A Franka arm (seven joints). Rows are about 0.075 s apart.
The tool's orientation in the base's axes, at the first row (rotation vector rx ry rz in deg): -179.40 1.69 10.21
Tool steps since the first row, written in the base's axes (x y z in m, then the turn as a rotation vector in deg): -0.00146 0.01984 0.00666 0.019 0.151 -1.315; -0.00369 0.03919 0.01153 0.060 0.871 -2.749; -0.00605 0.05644 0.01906 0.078 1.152 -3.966; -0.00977 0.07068 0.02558 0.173 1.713 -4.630; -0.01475 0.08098 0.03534 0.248 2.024 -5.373; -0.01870 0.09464 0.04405 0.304 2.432 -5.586; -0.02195 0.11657 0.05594 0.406 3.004 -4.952
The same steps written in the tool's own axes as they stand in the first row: -0.00257 -0.01984 -0.00633 0.165 -0.146 1.305; -0.00570 -0.03916 -0.01079 0.356 -0.860 2.730; -0.00922 -0.05639 -0.01789 0.506 -1.137 3.939; -0.01391 -0.07059 -0.02386 0.666 -1.697 4.591; -0.02016 -0.08083 -0.03293 0.819 -2.006 5.323; -0.02532 -0.09445 -0.04105 0.891 -2.414 5.531; -0.03031 -0.11636 -0.05235 0.910 -2.990 4.893
